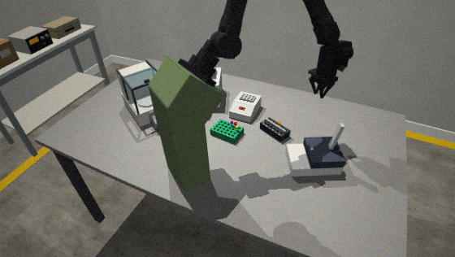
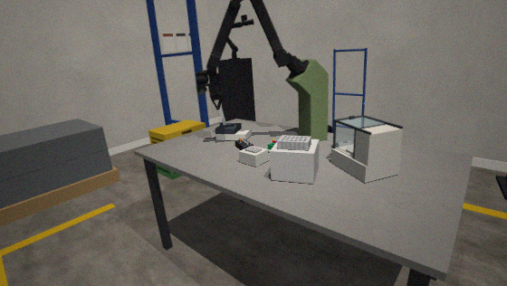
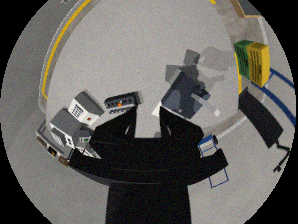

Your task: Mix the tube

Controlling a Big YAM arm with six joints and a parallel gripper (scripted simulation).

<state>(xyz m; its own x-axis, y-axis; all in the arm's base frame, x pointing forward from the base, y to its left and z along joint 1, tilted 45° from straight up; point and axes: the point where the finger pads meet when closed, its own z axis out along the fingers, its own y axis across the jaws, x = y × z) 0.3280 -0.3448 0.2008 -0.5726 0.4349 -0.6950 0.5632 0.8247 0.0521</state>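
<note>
My gripper is now 34 cm to the right of the tube B, 20 cm above it and 5 cm past it. Round my hand: purple-capped tube (35 cm to the left, 20 cm below, 4 cm behind); black magnet block MG (21 cm below, 16 cm to the left, 1 cm behind); dry block DB (33 cm to the left, 20 cm below, 12 cm ahead).
</note>
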